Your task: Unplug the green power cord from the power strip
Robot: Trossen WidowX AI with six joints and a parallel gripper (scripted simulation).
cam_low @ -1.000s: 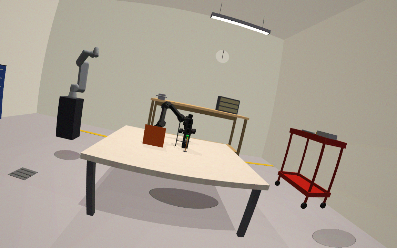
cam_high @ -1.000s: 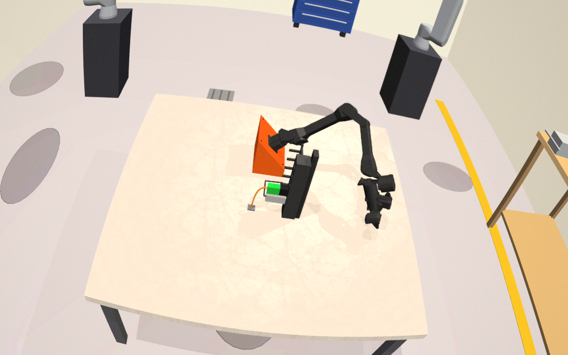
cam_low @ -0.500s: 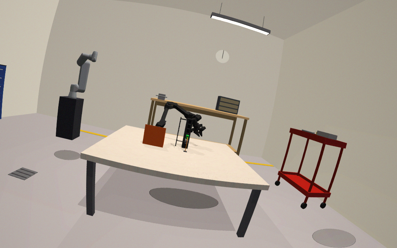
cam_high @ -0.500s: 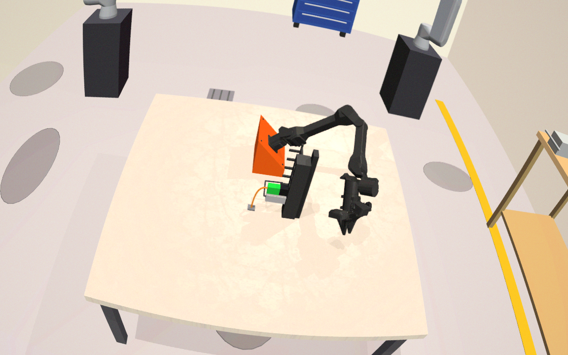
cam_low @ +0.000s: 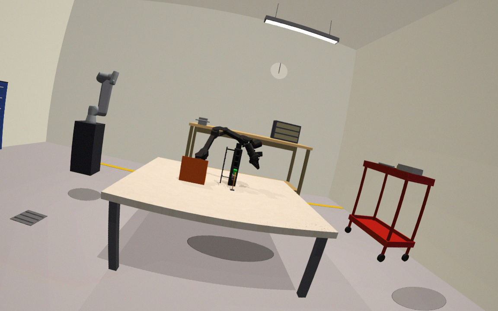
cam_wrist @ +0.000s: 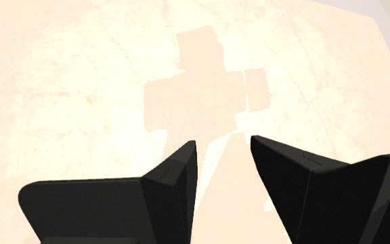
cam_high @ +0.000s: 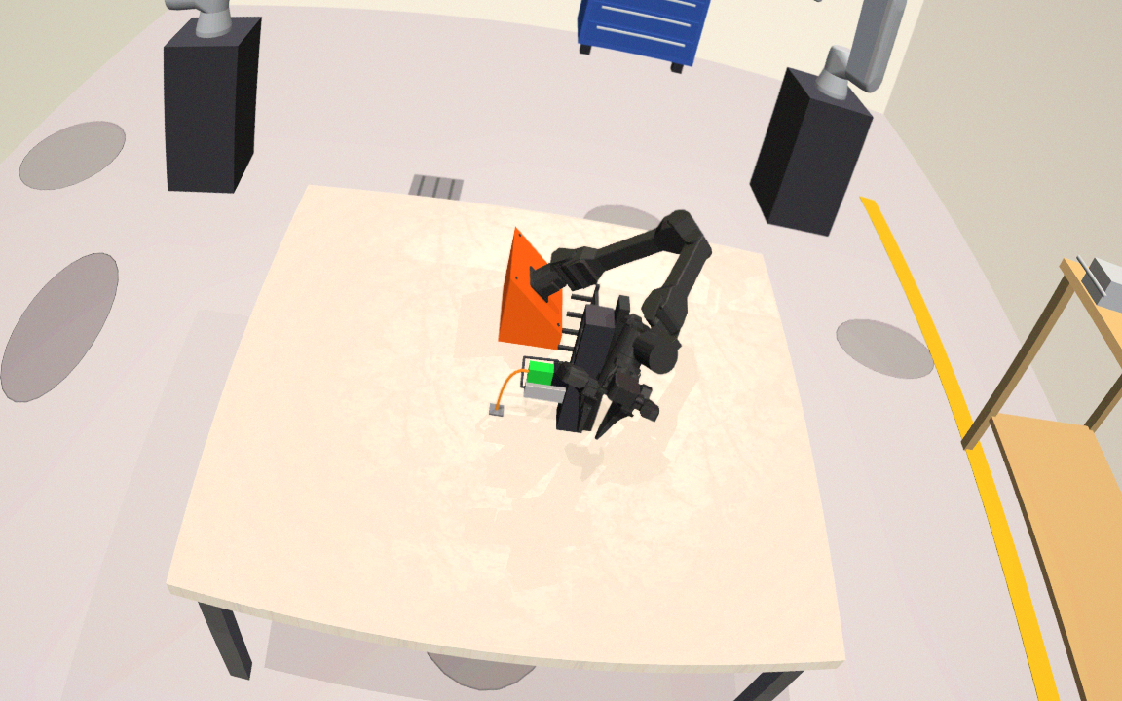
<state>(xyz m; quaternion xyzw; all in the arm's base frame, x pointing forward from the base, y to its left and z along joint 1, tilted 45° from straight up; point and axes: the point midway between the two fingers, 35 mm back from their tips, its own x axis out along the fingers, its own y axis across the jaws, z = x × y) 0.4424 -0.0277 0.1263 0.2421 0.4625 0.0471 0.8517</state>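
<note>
Now: the green plug 19 cm behind my gripper tip, 5 cm to the right of it and 3 cm below it.
</note>
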